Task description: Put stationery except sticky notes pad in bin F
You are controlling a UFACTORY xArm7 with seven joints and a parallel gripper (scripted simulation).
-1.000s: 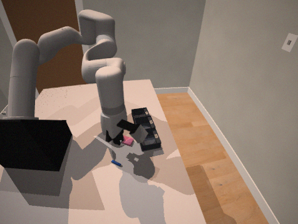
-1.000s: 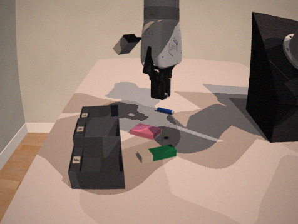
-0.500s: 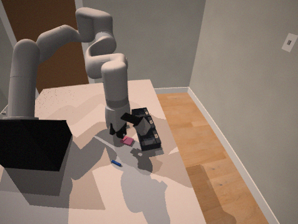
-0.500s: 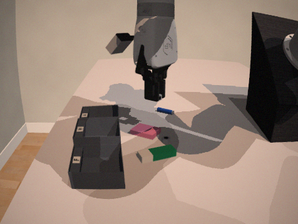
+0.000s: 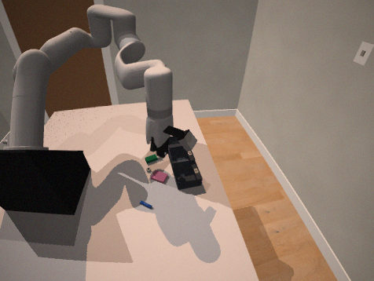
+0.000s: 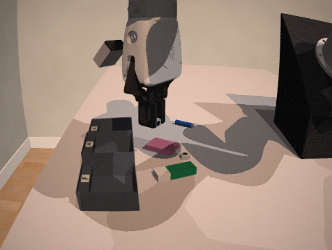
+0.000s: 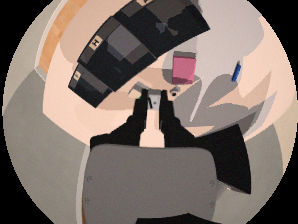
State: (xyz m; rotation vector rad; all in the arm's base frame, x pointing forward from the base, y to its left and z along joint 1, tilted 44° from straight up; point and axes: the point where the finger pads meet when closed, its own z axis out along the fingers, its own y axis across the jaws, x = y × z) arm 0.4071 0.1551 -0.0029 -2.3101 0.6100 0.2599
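Now: hand 3 cm past the green-and-white eraser, 5 cm to the right of it and 8 cm above it. From my hand the other things lie so: pink sticky-note pad 1 cm behind, 5 cm to the right, 8 cm below; then small grey nut 6 cm behind, 2 cm to the right, 8 cm below; then silver pencil sharpener 1 cm below.
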